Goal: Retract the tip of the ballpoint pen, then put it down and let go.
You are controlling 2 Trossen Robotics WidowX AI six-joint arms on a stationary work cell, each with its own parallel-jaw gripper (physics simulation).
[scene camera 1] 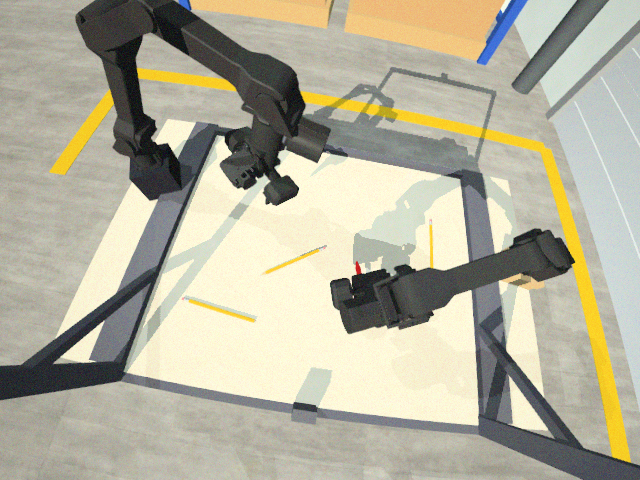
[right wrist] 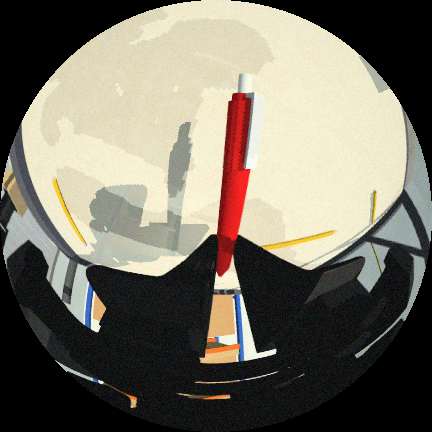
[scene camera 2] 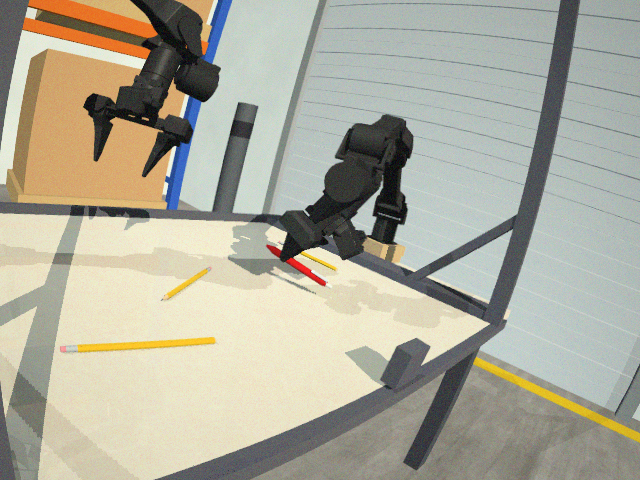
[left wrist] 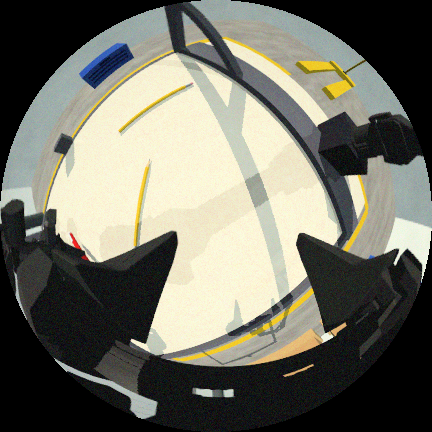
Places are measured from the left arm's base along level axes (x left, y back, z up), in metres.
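Where they show: left gripper, fingertip midpoint: point(scene camera 1: 255, 189) point(scene camera 2: 118, 168) point(left wrist: 240, 238); right gripper, fingertip midpoint: point(scene camera 1: 359, 276) point(right wrist: 224, 240) point(scene camera 2: 283, 259) point(left wrist: 84, 255); left arm's base at its link origin: point(scene camera 1: 149, 160) point(left wrist: 358, 141); right arm's base at its link origin: point(scene camera 2: 382, 240).
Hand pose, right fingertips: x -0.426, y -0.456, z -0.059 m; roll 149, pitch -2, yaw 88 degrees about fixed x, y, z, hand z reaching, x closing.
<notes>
Each offset is from my right fingertips to the top centre of the thing. "pt": to the spot under its first point. Level surfaces: height alone.
A red ballpoint pen {pt dy +0.002, dx +0.018, dz +0.016 m} point(scene camera 1: 357, 268) point(scene camera 2: 305, 271) point(left wrist: 75, 241) point(right wrist: 235, 190) with a white clip is held by my right gripper point(scene camera 2: 286, 256) point(right wrist: 224, 240), which is shut on it near its red pointed end. The white button sticks out at the far end in the right wrist view. No separate writing point shows beyond the red cone. In scene camera 2 the pen is tilted, button end lower, above its shadow on the table. My left gripper point(scene camera 1: 260, 180) point(scene camera 2: 120, 167) point(left wrist: 240, 238) is open and empty, high over the table's back left, apart from the pen.
Three yellow pencils lie on the cream table {dz -0.048 m} point(scene camera 1: 232, 356): one pencil {dy +0.145, dx +0.095, dz -0.039 m} point(scene camera 1: 294, 259) point(scene camera 2: 186, 283) near the middle, one pencil {dy +0.353, dx +0.018, dz -0.041 m} point(scene camera 1: 219, 309) point(scene camera 2: 144, 344) at the front left, one pencil {dy -0.252, dx +0.033, dz -0.041 m} point(scene camera 1: 431, 242) point(scene camera 2: 319, 260) by the right arm. A dark frame point(scene camera 1: 206, 395) borders the table.
</notes>
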